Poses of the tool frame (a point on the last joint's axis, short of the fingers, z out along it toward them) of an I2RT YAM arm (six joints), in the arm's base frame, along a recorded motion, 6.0 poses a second.
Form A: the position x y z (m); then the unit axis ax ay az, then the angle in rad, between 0 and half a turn.
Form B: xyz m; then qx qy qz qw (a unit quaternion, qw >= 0). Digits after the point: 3 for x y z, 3 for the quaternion.
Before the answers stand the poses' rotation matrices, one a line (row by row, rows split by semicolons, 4 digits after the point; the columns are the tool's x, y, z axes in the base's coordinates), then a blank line. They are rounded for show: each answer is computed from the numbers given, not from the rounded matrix.
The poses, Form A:
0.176 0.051 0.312 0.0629 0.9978 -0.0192 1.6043
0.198 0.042 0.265 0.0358 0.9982 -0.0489 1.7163
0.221 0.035 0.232 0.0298 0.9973 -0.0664 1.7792
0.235 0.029 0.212 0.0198 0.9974 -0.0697 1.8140
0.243 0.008 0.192 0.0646 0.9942 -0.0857 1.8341
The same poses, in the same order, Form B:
-0.0294 0.0841 0.9960; 0.0457 0.9955 -0.0827; -0.9985 0.0431 -0.0331
-0.1435 0.0893 0.9856; -0.0075 0.9958 -0.0913; -0.9896 -0.0205 -0.1423
-0.2058 0.1008 0.9734; -0.0291 0.9936 -0.1091; -0.9782 -0.0508 -0.2016
-0.2403 0.0921 0.9663; -0.0431 0.9935 -0.1055; -0.9697 -0.0670 -0.2348
-0.2550 0.1637 0.9530; -0.0018 0.9855 -0.1698; -0.9669 -0.0450 -0.2510

0.176 0.051 0.312 0.045 0.717 -0.014 0.695
0.198 0.042 0.265 0.027 0.755 -0.037 0.654
0.221 0.035 0.232 0.023 0.775 -0.052 0.630
0.235 0.029 0.212 0.016 0.786 -0.055 0.616
0.243 0.008 0.192 0.051 0.789 -0.068 0.608

